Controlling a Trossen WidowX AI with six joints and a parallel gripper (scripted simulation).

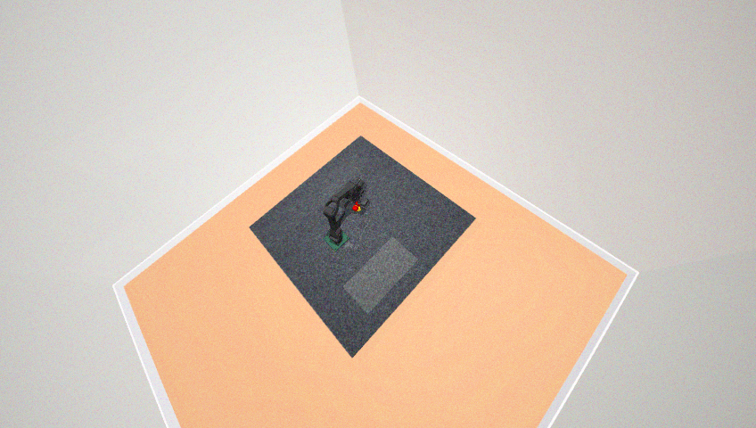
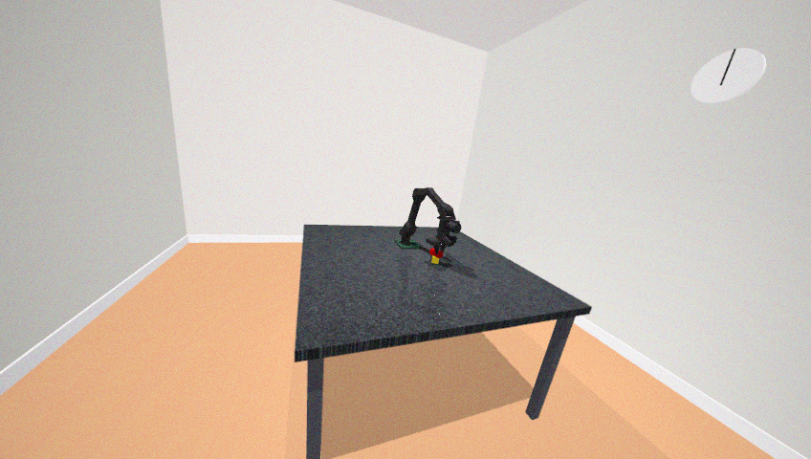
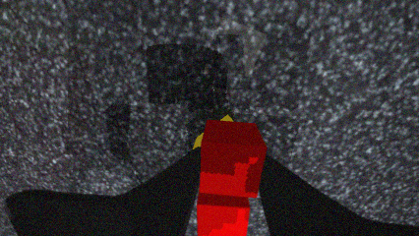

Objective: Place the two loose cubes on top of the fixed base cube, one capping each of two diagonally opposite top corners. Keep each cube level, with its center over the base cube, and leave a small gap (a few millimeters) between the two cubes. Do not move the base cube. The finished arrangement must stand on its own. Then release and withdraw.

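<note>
Right now the yellow cube is 40 mm below my gripper tip and 20 mm behind it.
</note>
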